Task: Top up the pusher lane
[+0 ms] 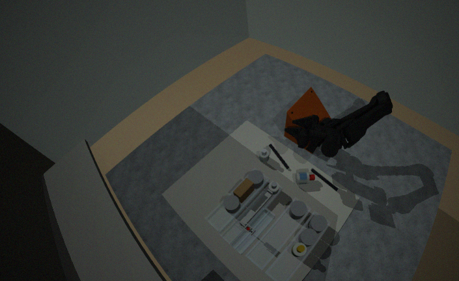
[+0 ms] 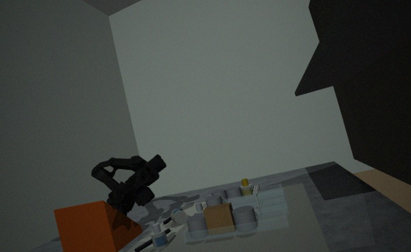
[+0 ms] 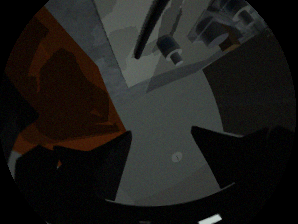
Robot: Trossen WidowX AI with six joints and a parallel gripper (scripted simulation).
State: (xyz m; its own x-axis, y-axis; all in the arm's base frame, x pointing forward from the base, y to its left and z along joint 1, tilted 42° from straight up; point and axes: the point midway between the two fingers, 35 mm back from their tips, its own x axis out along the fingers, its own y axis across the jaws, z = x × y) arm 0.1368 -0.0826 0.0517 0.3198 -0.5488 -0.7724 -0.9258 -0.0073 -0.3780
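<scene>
The brown box is 280 mm ahead of my gripper tip, 40 mm to the left of it and 120 mm below it. The rest, counted from my gripper tip: sprung lane 330 mm ahead, 150 mm to the left, 140 mm below.
</scene>
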